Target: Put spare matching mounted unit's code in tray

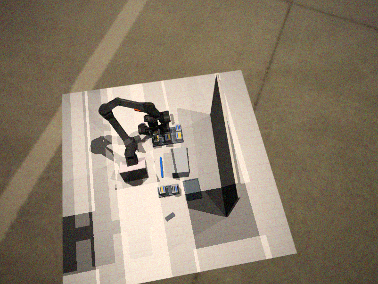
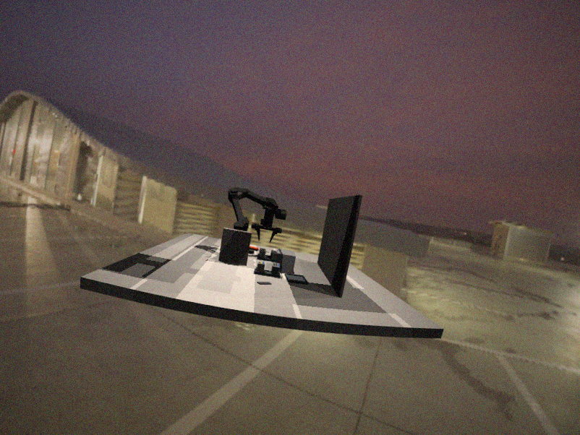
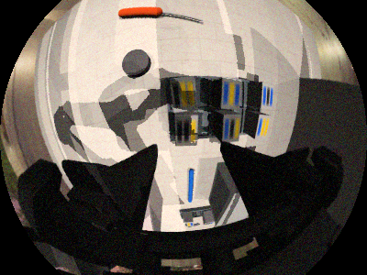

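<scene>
My gripper tip is now 70 mm above the dark spare. Also, from my gripper tip: dark disc: 60 mm behind, 130 mm to the left, 100 mm below; grey mounted unit: 100 mm ahead, 200 mm to the right, 60 mm below; blue pen: 10 mm behind, 180 mm to the right, 100 mm below.
</scene>
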